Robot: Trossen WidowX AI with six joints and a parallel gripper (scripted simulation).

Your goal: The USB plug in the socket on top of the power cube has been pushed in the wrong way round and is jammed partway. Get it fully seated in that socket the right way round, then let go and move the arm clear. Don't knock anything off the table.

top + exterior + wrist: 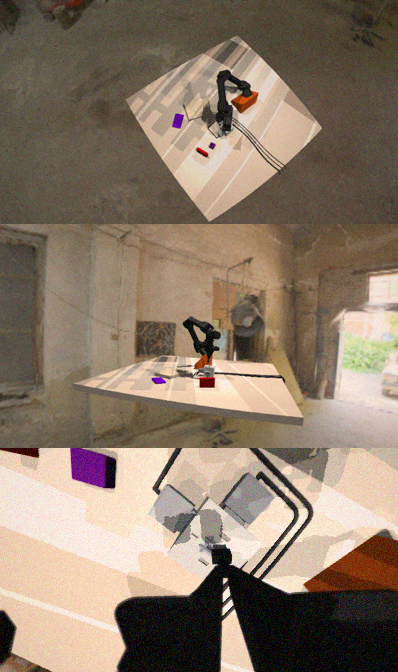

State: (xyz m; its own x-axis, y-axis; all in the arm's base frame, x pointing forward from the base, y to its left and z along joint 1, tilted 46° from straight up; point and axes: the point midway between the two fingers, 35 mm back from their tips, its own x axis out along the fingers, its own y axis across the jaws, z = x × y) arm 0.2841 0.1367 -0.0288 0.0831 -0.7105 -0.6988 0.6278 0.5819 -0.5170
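Right now my gripper tip is 2 cm above the black USB plug. Also, from my gripper tip: red block (26 cm ahead, 11 cm below, 7 cm to the left); flat pale slab (27 cm to the right, 12 cm below, 8 cm ahead); purple cube (17 cm ahead, 12 cm below, 6 cm to the left).
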